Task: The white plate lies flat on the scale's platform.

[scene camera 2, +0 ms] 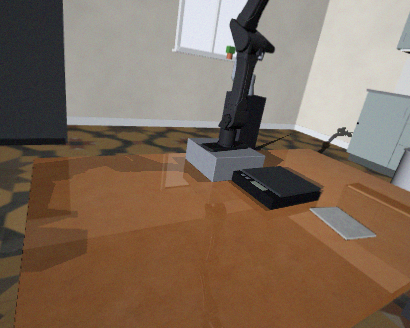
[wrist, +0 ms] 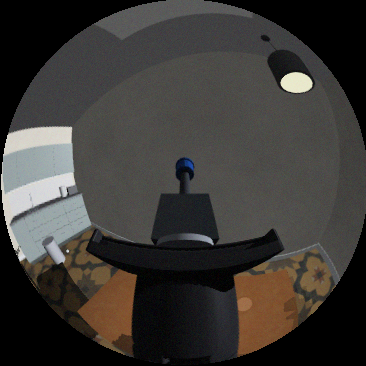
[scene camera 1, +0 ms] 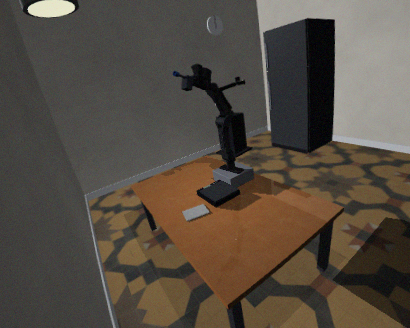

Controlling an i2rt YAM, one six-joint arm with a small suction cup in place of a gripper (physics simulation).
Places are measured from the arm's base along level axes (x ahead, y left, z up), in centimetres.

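Where they show: hand at its tool point: (wrist: pixel 184 165) (scene camera 1: pixel 174 73); arm's base at its link origin: (scene camera 2: pixel 225 147) (scene camera 1: pixel 231 169).
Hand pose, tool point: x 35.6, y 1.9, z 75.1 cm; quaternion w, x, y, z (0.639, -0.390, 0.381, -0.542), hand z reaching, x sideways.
Observation:
Each offset is from my tool point to the top centre of the thing. Level surfaces: height alone.
The white plate {dx +10.7, dy +6.5, dz -83.6 cm} (scene camera 1: pixel 196 212) (scene camera 2: pixel 343 223) is a thin, light rectangle. It lies flat on the table, beside the scale and apart from it. The black scale {dx -13.0, dy +3.9, dz -79.7 cm} (scene camera 1: pixel 218 193) (scene camera 2: pixel 278 187) stands on the table right by the arm's grey base, with its flat dark platform facing up and bare. My gripper, a small blue suction cup (scene camera 1: pixel 176 74) (wrist: pixel 185 166), is raised high above the table, far from the plate and the scale. It points away sideways, and its tip is free with nothing on it. The plate and the scale do not show in the wrist view.
The arm's grey base block (scene camera 1: pixel 233 174) (scene camera 2: pixel 225 162) stands on the wooden table {dz -84.2 cm} (scene camera 1: pixel 260 245) (scene camera 2: pixel 150 270), close behind the scale. A tall dark cabinet (scene camera 1: pixel 287 85) stands on the floor beyond the table. A lamp (wrist: pixel 296 81) hangs at the upper right of the wrist view.

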